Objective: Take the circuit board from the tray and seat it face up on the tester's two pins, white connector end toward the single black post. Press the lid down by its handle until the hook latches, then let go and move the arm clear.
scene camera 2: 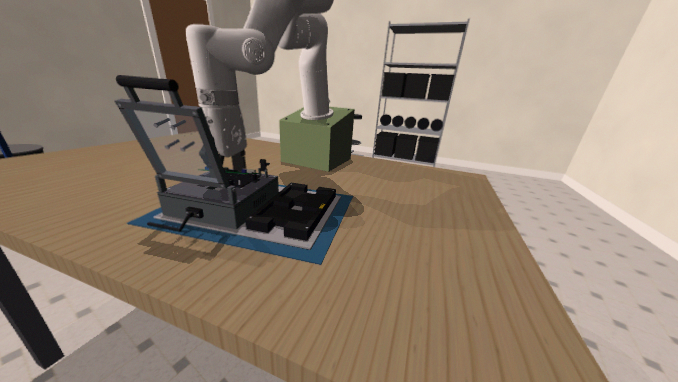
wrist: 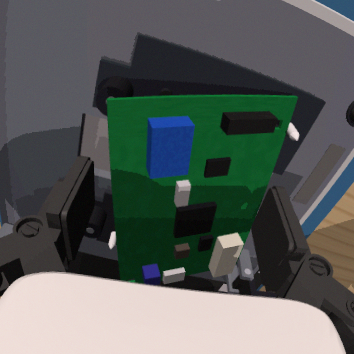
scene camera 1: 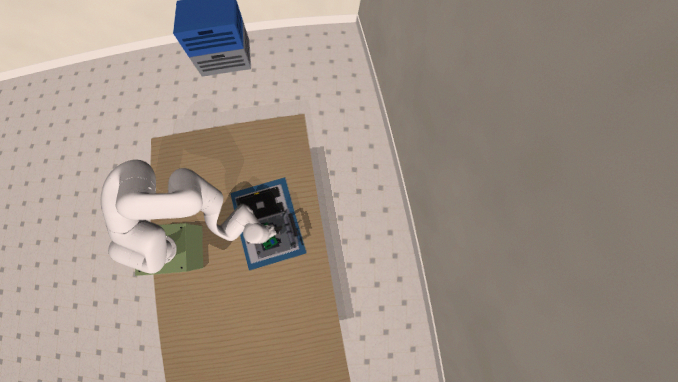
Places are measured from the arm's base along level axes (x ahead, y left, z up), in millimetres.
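Where they show: gripper, fingertip midpoint: [scene camera 2: 230, 177] [wrist: 178, 194]; arm's base, origin of the base link: [scene camera 2: 317, 114].
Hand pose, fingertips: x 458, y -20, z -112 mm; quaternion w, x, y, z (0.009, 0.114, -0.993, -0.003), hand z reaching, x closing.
Observation:
Each offset is from my fingertips to the top centre of the thing. "spot": to the spot under its first point. Level surfaces: height alone.
The green circuit board {4 mm right, 7 mm back, 28 mm up} [wrist: 150, 200] [scene camera 1: 270, 243] [scene camera 2: 227, 172] lies face up over the grey tester {spot: 90 mm right, 50 mm ahead, 11 mm down} [scene camera 1: 282, 251] [scene camera 2: 175, 204]. Its pale connector {24 mm left, 38 mm back, 15 mm up} [wrist: 225, 257] is at the lower end in the wrist view. One white pin tip {spot: 54 mm right, 28 mm back, 7 mm up} [wrist: 293, 131] shows beside the upper right edge, another white pin tip [wrist: 112, 240] beside the lower left edge. A black round post {39 mm right, 42 mm ahead, 11 mm up} [wrist: 112, 89] shows at the upper left corner; how the underside rests is hidden. My gripper [wrist: 178, 194] [scene camera 2: 226, 161] is open, its fingers on either side of the board. The lid [scene camera 2: 212, 145] stands raised, its black handle {6 mm left, 144 mm ahead, 205 mm up} [scene camera 2: 146, 83] on top.
The black tray [scene camera 1: 245, 204] [scene camera 2: 285, 214] lies beside the tester on a blue mat {68 mm down} [scene camera 1: 296, 256] [scene camera 2: 320, 257]. A small black upright part {spot: 50 mm left, 64 mm back, 20 mm up} [scene camera 2: 264, 165] stands at the tester's edge. The green arm base [scene camera 1: 192, 245] [scene camera 2: 305, 142] is behind. A cable {spot: 5 mm left, 132 mm ahead, 45 mm down} [scene camera 2: 186, 220] leaves the tester.

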